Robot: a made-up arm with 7 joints. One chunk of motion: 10 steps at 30 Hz.
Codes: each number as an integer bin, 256 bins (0 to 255) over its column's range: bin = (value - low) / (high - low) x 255, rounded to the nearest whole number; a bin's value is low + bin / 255 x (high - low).
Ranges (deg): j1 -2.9..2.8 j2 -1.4..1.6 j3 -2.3..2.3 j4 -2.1..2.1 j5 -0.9..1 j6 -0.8..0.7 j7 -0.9..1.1
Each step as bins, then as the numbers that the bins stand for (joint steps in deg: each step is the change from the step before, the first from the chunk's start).
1 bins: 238 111 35 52 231 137 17
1 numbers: 2.420 -0.094 -1.669 -1.244 0.821 0.006 -0.767
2 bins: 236 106 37 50 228 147 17
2 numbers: 2.375 -0.153 -1.633 -1.276 0.799 0.065 -0.767
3 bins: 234 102 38 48 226 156 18
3 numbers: 2.331 -0.200 -1.615 -1.309 0.784 0.118 -0.759
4 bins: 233 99 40 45 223 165 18
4 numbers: 2.308 -0.235 -1.578 -1.359 0.762 0.171 -0.759
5 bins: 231 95 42 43 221 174 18
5 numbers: 2.264 -0.282 -1.542 -1.392 0.747 0.224 -0.759
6 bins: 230 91 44 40 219 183 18
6 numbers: 2.241 -0.329 -1.506 -1.441 0.732 0.276 -0.759
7 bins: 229 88 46 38 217 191 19
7 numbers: 2.219 -0.365 -1.470 -1.474 0.717 0.324 -0.751
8 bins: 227 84 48 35 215 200 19
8 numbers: 2.174 -0.412 -1.434 -1.524 0.702 0.376 -0.751
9 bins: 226 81 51 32 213 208 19
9 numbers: 2.152 -0.447 -1.380 -1.573 0.687 0.424 -0.751
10 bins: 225 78 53 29 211 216 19
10 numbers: 2.129 -0.482 -1.344 -1.622 0.672 0.471 -0.751
